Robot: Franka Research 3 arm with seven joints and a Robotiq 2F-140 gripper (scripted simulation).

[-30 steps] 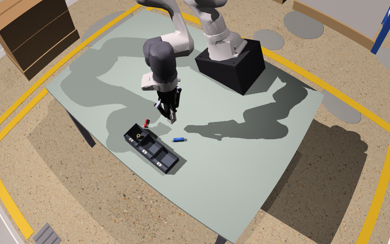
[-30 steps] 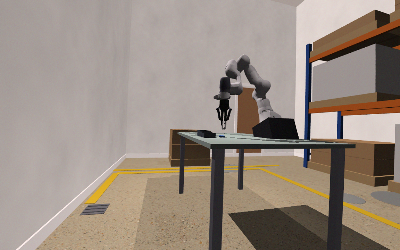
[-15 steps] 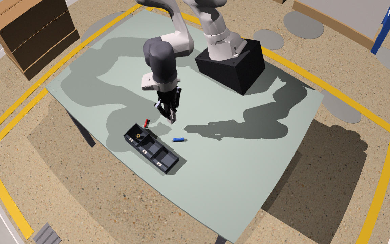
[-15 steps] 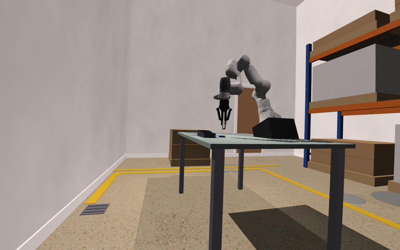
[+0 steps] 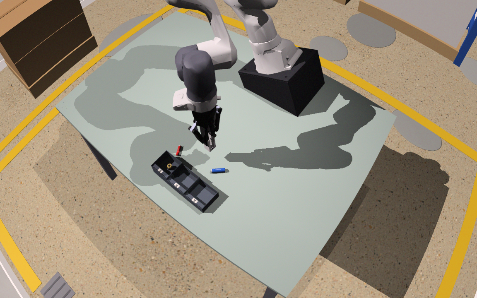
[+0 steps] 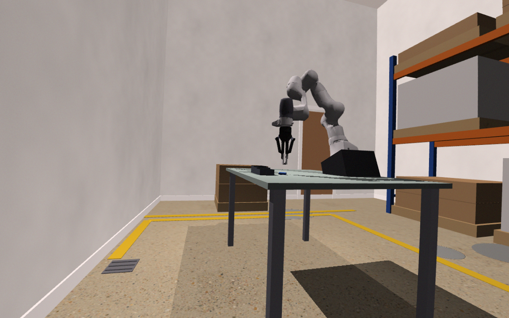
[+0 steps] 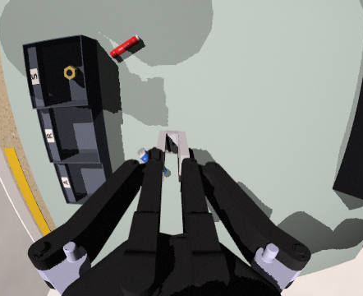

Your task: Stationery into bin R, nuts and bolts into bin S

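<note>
Right now my hand is 130 mm short of the brass nut, 90 mm to the left of it and 80 mm above it. Round my hand: red cylinder: 120 mm to the right, 90 mm below, 60 mm ahead; small white block: 30 mm below; blue cylinder: 90 mm below, 60 mm to the left, 30 mm ahead.
</note>
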